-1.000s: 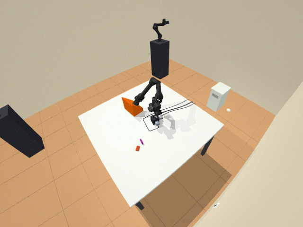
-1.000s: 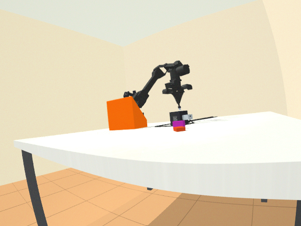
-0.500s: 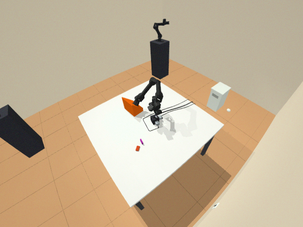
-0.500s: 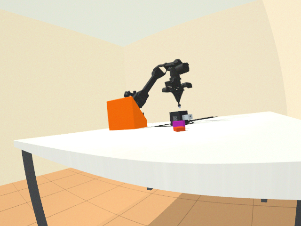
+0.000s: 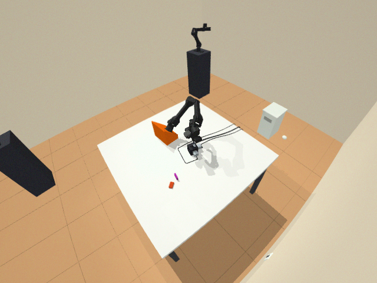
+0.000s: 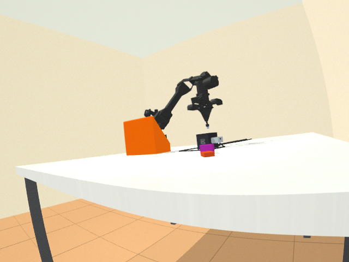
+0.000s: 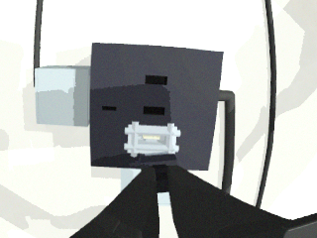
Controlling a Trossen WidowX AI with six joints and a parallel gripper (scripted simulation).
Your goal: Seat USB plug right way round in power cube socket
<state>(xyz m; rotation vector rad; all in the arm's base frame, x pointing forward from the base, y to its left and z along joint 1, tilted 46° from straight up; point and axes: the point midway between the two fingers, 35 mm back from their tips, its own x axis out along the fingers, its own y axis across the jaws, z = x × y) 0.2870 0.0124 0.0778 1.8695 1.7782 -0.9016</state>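
Now: the small dark USB plug 20 mm below my gripper tip. Also, from my gripper tip: orange block 140 mm ahead, 380 mm to the right, 130 mm below; then small purple block 110 mm ahead, 300 mm to the right, 120 mm below; then pale framed socket 10 mm to the left, 70 mm below.
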